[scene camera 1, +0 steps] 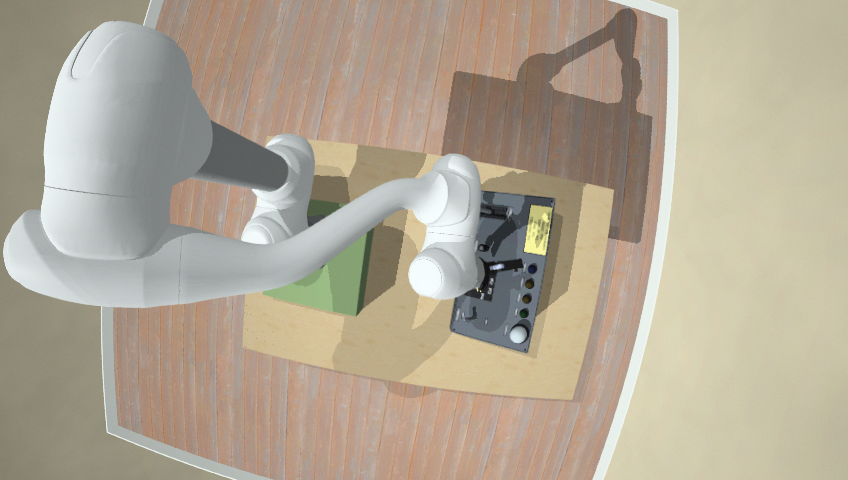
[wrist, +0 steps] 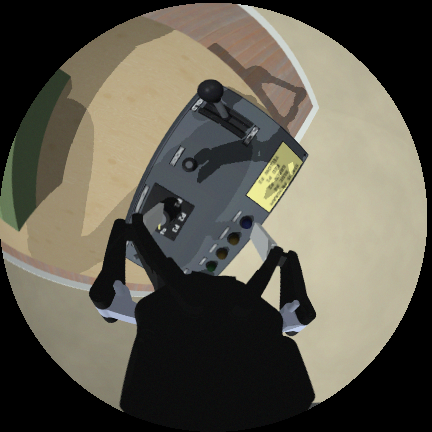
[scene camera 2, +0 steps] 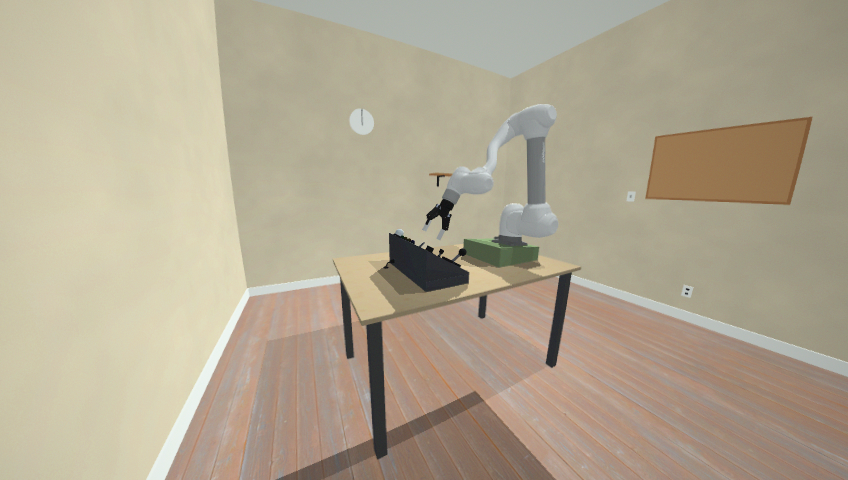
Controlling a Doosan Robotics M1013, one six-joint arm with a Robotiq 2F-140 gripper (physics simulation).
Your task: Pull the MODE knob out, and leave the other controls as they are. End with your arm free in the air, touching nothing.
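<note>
My gripper (wrist: 208, 221) is visible. Also visible: a dark grey control panel (wrist: 244, 165), seen too at (scene camera 1: 504, 313) and (scene camera 2: 430, 272).
</note>
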